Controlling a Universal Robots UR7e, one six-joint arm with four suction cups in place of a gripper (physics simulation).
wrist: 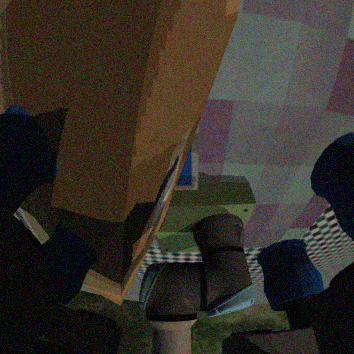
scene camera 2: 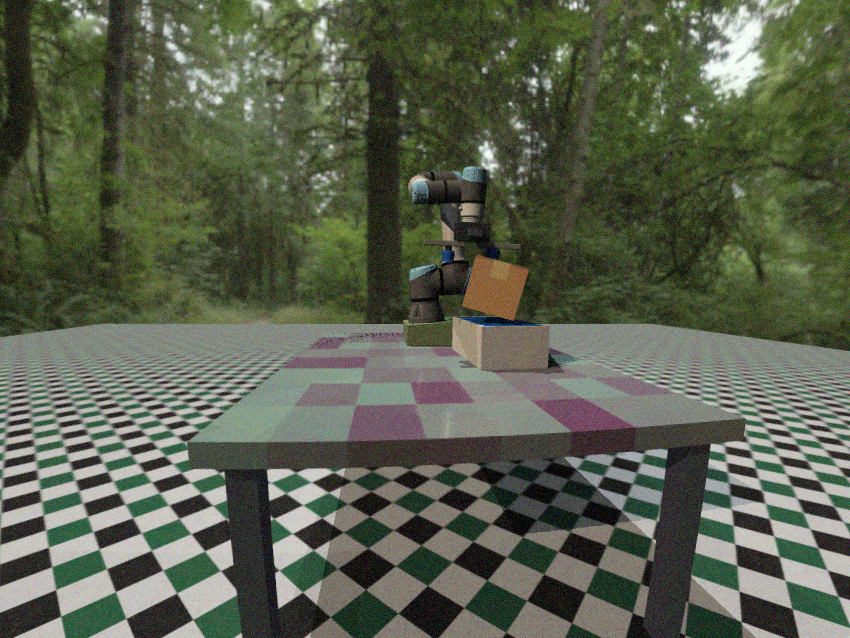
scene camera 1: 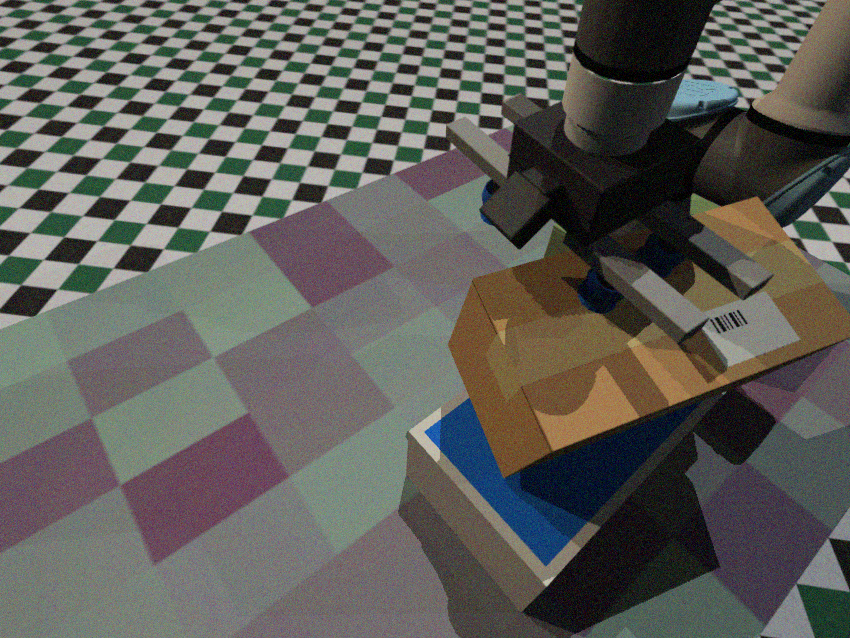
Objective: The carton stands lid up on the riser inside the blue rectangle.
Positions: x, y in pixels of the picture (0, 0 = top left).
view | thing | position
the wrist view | my suction head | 288, 273
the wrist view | brown carton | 119, 97
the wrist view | riser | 187, 179
